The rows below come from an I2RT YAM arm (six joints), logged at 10 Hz.
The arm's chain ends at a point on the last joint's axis. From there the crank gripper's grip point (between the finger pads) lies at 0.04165 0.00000 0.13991 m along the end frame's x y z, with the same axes.
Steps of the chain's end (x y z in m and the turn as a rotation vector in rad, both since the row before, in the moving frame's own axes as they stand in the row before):
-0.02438, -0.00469, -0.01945, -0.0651, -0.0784, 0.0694
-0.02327, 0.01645, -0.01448, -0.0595, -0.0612, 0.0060
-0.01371, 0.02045, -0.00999, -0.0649, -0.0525, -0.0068
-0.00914, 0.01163, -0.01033, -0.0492, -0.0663, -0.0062
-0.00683, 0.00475, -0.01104, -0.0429, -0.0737, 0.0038
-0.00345, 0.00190, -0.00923, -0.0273, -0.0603, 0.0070
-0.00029, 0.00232, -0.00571, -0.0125, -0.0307, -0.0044
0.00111, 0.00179, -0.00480, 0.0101, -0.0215, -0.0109
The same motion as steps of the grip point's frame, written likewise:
-0.03586, 0.00700, -0.01701, -0.0651, -0.0784, 0.0694
-0.03193, 0.02506, -0.01245, -0.0595, -0.0612, 0.0060
-0.02107, 0.02933, -0.00828, -0.0649, -0.0525, -0.0068
-0.01848, 0.01834, -0.00804, -0.0492, -0.0663, -0.0062
-0.01725, 0.01095, -0.00849, -0.0429, -0.0737, 0.0038
-0.01197, 0.00601, -0.00703, -0.0273, -0.0603, 0.0070
-0.00460, 0.00390, -0.00451, -0.0125, -0.0307, -0.0044
-0.00192, -0.00006, -0.00395, 0.0101, -0.0215, -0.0109

